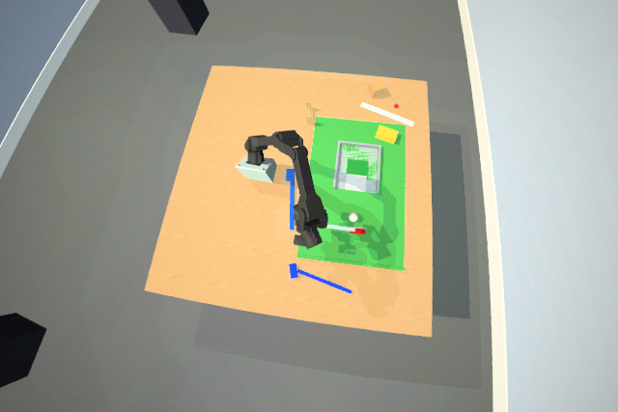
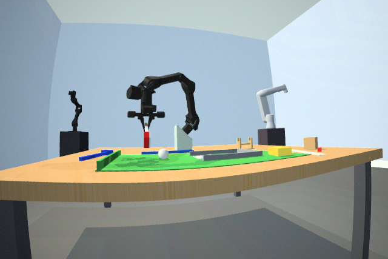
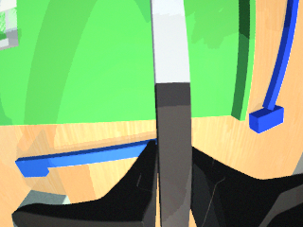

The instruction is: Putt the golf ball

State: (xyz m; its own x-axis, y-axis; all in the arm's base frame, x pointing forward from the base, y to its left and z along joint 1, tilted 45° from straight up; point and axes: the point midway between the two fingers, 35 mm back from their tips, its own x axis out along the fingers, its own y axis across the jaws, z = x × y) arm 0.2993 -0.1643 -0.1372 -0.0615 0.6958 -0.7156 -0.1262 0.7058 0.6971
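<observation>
Right now my gripper tip is 11 cm short of the red putter and 2 cm to the right of it. From my gripper tip the other things lie so: small wooden rack: 14 cm behind, 58 cm to the left, 9 cm below; green mat: 18 cm ahead, 25 cm to the left, 12 cm below; white golf ball: 20 cm ahead, 9 cm to the left, 9 cm below.
</observation>
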